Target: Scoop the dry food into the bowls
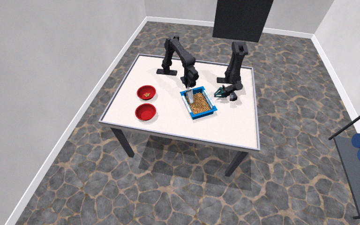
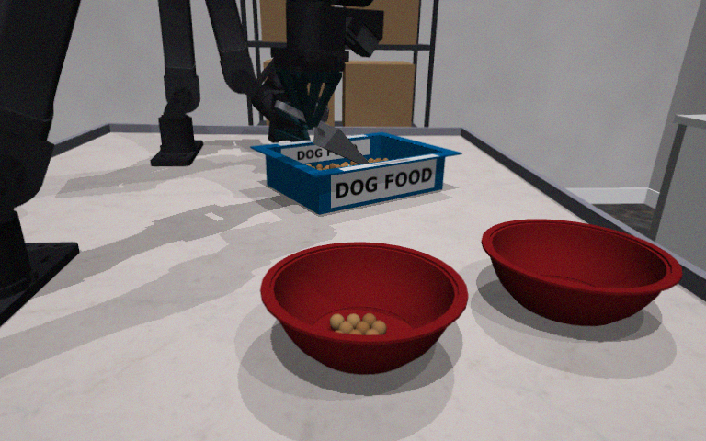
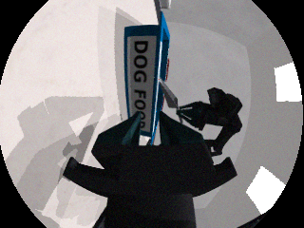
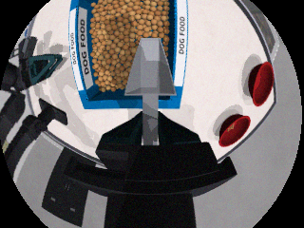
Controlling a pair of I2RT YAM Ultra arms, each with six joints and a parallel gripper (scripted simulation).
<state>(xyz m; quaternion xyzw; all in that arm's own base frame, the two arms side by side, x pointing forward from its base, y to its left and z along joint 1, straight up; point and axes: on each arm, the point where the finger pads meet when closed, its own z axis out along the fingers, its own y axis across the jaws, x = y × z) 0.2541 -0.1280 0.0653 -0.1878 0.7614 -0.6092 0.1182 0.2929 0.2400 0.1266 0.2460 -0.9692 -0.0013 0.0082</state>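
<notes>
Right now the grey scoop is 30 mm ahead of my right hand, 20 mm to the left of it and 30 mm below it. The rest, counted from my right hand: blue dog food box: 70 mm ahead, 100 mm to the left, 80 mm below.
</notes>
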